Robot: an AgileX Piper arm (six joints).
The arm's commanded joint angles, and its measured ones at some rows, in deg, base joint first. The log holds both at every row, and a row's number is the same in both.
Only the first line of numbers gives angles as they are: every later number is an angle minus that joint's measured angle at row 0.
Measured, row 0:
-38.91, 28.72, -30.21, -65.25, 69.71, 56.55
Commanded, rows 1 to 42:
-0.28, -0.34, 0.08, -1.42, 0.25, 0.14
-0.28, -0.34, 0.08, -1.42, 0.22, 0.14
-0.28, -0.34, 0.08, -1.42, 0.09, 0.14
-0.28, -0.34, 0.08, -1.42, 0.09, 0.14
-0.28, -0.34, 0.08, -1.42, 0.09, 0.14
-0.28, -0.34, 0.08, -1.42, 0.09, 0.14
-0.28, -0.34, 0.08, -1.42, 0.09, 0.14
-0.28, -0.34, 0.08, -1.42, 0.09, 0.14
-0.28, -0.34, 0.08, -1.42, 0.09, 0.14
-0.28, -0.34, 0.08, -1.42, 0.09, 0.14
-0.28, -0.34, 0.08, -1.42, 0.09, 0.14
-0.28, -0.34, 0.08, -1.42, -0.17, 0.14
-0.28, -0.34, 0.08, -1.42, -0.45, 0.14
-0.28, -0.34, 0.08, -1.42, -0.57, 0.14
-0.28, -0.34, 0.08, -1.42, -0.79, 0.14
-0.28, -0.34, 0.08, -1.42, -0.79, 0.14
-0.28, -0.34, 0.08, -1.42, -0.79, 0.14
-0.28, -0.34, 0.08, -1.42, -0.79, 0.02
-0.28, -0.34, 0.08, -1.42, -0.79, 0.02
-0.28, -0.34, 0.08, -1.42, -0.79, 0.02
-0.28, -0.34, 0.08, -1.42, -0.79, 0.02
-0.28, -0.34, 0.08, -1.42, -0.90, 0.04
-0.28, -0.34, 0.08, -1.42, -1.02, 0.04
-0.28, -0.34, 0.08, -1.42, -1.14, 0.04
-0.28, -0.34, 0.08, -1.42, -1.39, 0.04
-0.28, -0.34, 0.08, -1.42, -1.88, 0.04
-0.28, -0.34, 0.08, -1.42, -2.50, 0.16
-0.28, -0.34, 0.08, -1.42, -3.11, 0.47
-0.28, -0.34, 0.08, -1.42, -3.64, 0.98
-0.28, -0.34, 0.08, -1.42, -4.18, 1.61
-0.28, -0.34, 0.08, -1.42, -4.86, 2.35
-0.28, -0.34, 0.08, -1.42, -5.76, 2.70
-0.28, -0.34, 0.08, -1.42, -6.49, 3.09
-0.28, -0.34, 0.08, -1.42, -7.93, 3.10
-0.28, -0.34, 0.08, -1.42, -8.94, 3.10
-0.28, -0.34, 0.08, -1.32, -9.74, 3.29
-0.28, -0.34, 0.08, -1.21, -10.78, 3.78
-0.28, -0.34, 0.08, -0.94, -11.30, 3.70
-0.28, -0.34, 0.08, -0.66, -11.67, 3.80
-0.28, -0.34, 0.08, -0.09, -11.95, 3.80
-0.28, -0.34, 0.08, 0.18, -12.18, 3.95
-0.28, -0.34, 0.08, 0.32, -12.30, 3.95
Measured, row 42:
0.00, 0.00, 0.00, 0.00, -10.92, 3.27
